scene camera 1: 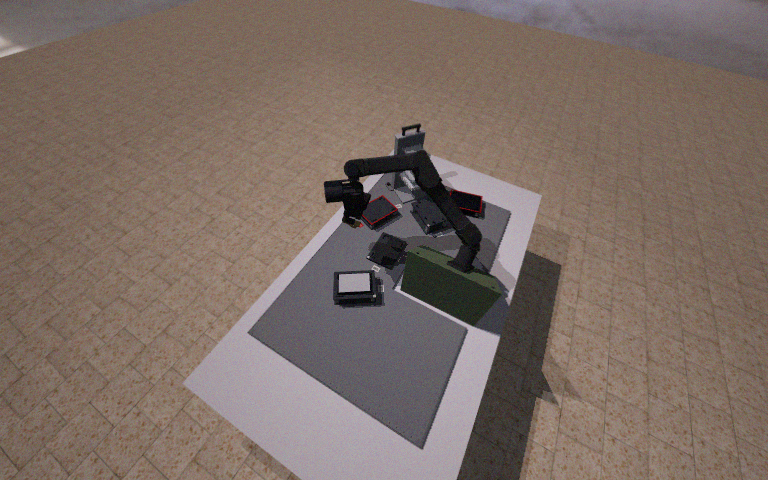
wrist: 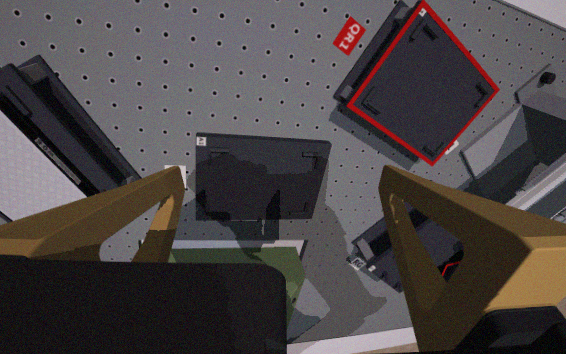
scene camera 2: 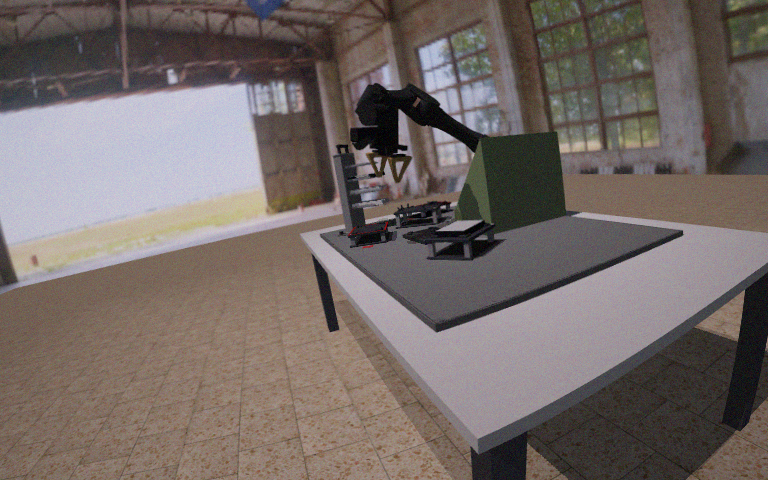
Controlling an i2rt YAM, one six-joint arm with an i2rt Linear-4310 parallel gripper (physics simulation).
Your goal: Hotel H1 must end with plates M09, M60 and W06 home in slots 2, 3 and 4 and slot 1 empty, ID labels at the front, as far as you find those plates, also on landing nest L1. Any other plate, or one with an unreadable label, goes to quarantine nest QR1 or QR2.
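Frame: origin at the arm's base, x ahead, y left, z up, level; metres.
Seen in the pictures: gripper, fingertip midpoint: [scene camera 1: 357,217] [wrist: 281,176] [scene camera 2: 388,179]; arm's base, link origin: [scene camera 1: 460,266] [scene camera 2: 509,173].
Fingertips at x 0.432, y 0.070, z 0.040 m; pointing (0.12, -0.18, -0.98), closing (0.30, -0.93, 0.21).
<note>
Offsets run from my fingertips to a thing's top centre.
My gripper [scene camera 1: 352,224] [scene camera 2: 387,178] [wrist: 281,176] is open and empty, high above the mat. A plate with a pale top @[0.122 m back, 0.183 m left, 0.132 m down] [scene camera 1: 354,283] [scene camera 2: 459,226] [wrist: 35,172] sits on a raised dark nest @[0.122 m back, 0.183 m left, 0.140 m down] [scene camera 1: 355,301] [wrist: 92,120]; its side label is too small to read. The red-edged nest QR1 @[0.047 m ahead, 0.200 m right, 0.150 m down] [scene camera 1: 378,210] [scene camera 2: 368,232] [wrist: 425,85] holds no plate. Another red-edged nest @[0.272 m back, 0.522 m right, 0.150 m down] [scene camera 1: 466,202] shows behind the arm and looks bare. The grey hotel [scene camera 1: 408,142] [scene camera 2: 347,195] stands at the far end with several shelves; I cannot tell which slots hold plates.
A flat dark nest marked A1 @[0.116 m back, 0.052 m right, 0.178 m down] [scene camera 1: 387,249] [wrist: 250,175] lies below the gripper. A raised dark nest [scene camera 1: 429,213] [scene camera 2: 421,213], labelled RG in the wrist view, stands nearer the hotel. The green arm base [scene camera 1: 447,283] [scene camera 2: 521,181] stands on the mat's side.
</note>
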